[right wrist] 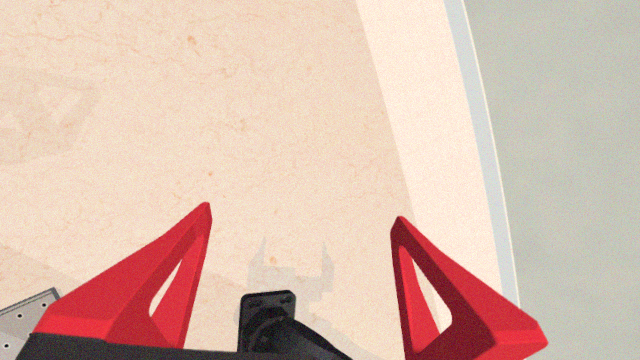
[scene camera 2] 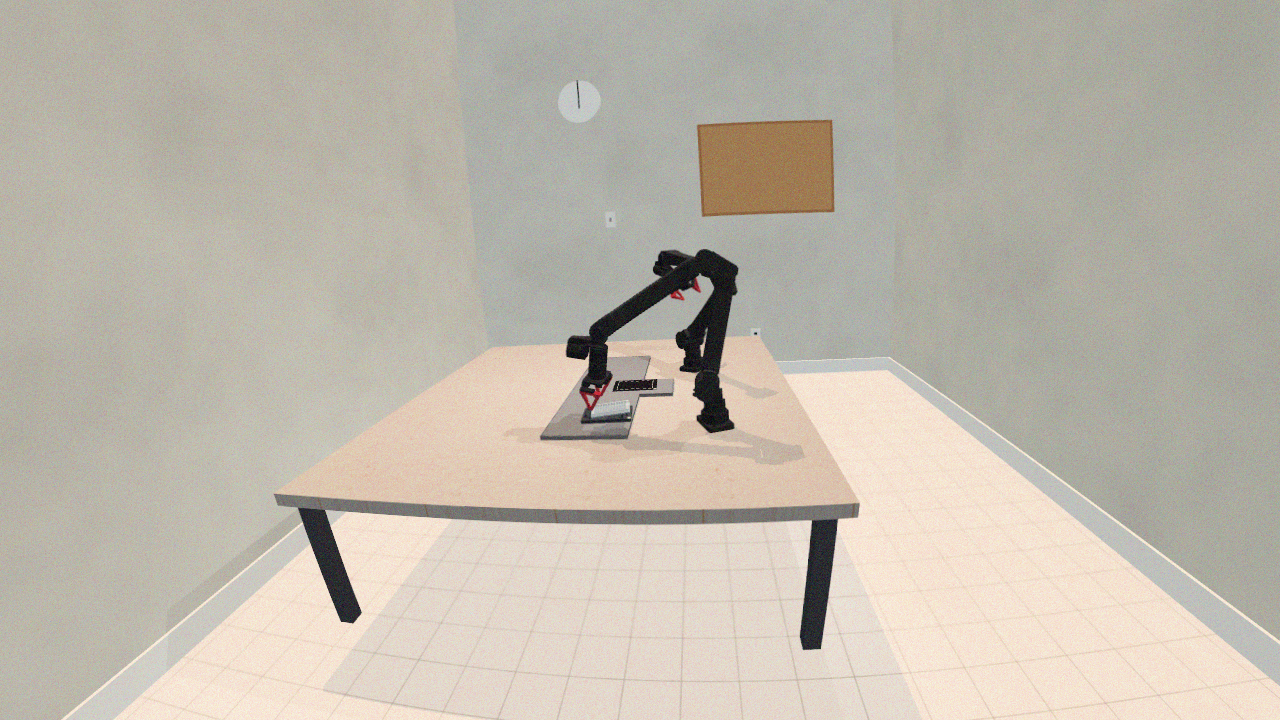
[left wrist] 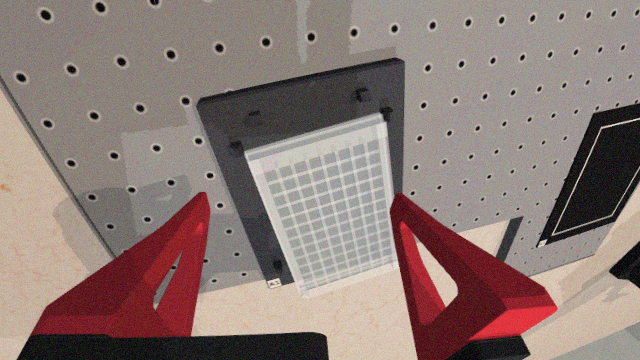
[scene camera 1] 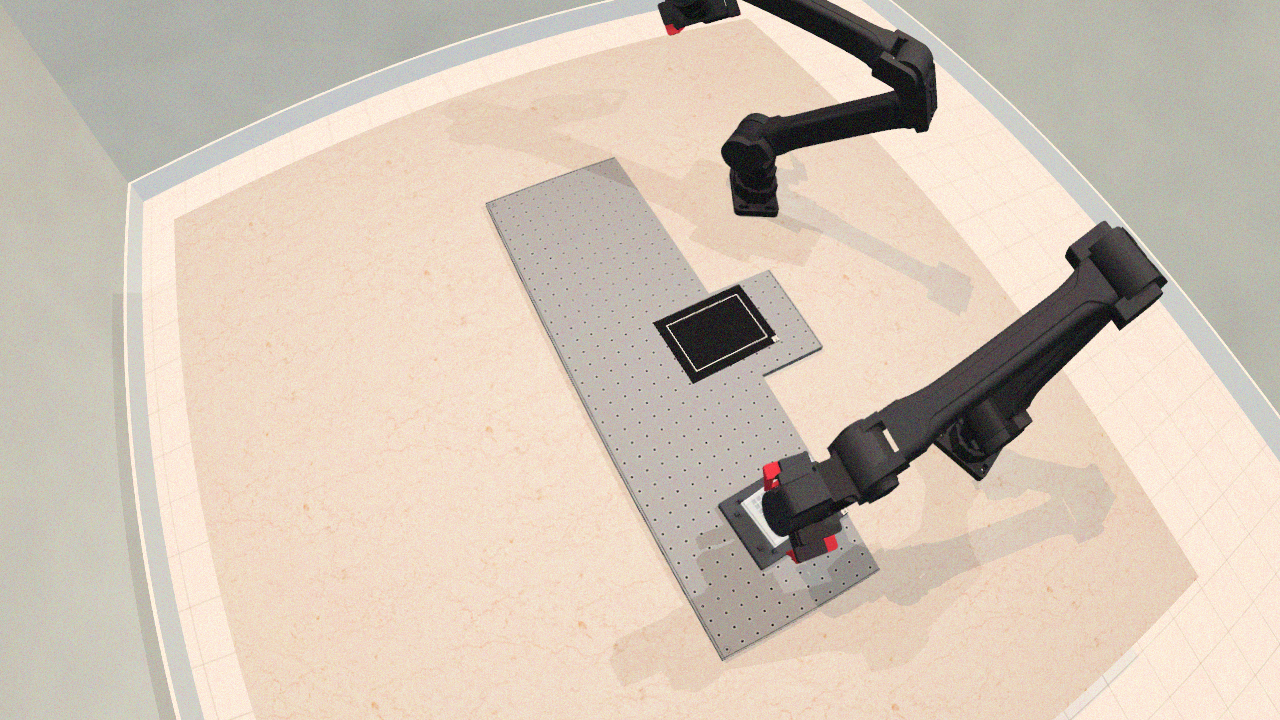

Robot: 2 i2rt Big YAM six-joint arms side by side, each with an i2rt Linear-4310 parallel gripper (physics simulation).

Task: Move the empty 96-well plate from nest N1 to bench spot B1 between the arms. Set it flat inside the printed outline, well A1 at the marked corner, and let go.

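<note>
The clear, pale 96-well plate is in the dark nest N1. It looks tilted, its right end in scene camera 2 higher. The nest's A1 label shows at its lower left corner in the left wrist view. My left gripper is open above the plate, one finger near each long side; the right finger in its wrist view overlaps the plate's edge. Bench spot B1 is a black pad with a white outline. My right gripper is open and empty, high above the table.
The grey perforated board carries the nest and B1. B1 lies above and left of the nest in scene camera 1. The right arm's base stands beside the board, with the left arm's base at the lower right.
</note>
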